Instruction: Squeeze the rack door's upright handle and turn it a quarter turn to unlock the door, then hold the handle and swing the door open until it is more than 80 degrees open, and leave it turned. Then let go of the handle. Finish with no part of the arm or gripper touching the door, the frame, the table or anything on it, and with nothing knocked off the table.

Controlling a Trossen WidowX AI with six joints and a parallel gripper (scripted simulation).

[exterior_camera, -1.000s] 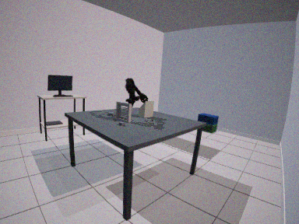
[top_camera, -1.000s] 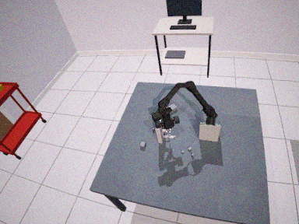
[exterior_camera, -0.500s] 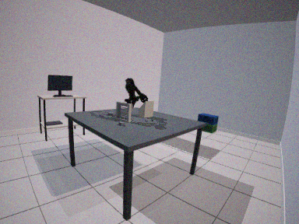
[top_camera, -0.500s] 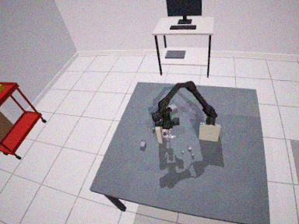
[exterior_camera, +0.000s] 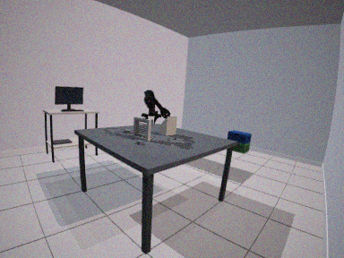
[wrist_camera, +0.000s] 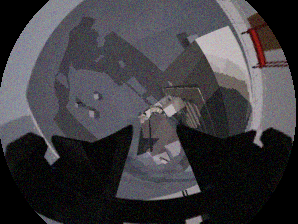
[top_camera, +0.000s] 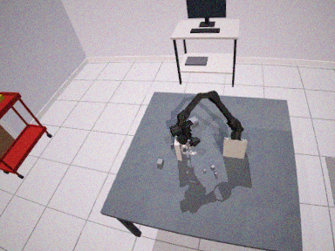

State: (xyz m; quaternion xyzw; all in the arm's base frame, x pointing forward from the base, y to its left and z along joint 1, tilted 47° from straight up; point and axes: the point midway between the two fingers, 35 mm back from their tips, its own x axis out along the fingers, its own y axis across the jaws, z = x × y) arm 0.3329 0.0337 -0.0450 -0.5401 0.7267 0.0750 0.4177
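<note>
My gripper tip is 30 mm above the metallic handle and 10 mm to the left of it. Also, from my gripper tip: grey block (210 mm ahead, 130 mm below, 100 mm to the left).
</note>
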